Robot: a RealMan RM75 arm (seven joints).
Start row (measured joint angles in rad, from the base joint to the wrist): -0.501, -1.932, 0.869, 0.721, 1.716, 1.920, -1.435
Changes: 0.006, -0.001, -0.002, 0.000, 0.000, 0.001, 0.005; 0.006, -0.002, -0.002, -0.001, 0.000, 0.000, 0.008; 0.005, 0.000, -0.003, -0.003, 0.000, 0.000, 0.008; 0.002, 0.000, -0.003, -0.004, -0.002, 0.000, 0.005; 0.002, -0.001, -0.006, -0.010, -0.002, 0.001, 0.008; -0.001, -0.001, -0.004, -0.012, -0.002, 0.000, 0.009; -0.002, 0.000, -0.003, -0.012, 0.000, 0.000, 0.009; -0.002, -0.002, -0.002, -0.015, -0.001, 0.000, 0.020; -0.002, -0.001, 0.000, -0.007, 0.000, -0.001, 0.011; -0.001, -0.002, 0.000, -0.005, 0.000, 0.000, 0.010; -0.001, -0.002, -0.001, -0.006, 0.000, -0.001, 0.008; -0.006, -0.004, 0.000, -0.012, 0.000, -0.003, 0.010
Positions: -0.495, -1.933, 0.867, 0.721, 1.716, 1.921, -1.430; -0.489, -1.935, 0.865, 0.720, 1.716, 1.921, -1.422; -0.484, -1.935, 0.862, 0.717, 1.716, 1.921, -1.414; -0.482, -1.935, 0.859, 0.713, 1.714, 1.921, -1.409; -0.480, -1.936, 0.853, 0.703, 1.712, 1.922, -1.401; -0.481, -1.937, 0.849, 0.691, 1.710, 1.922, -1.392; -0.483, -1.937, 0.846, 0.679, 1.710, 1.922, -1.383; -0.485, -1.939, 0.844, 0.664, 1.709, 1.922, -1.363; -0.487, -1.940, 0.844, 0.657, 1.709, 1.921, -1.352; -0.488, -1.942, 0.844, 0.652, 1.709, 1.921, -1.342; -0.489, -1.944, 0.843, 0.646, 1.709, 1.920, -1.334; -0.495, -1.948, 0.843, 0.634, 1.709, 1.917, -1.324
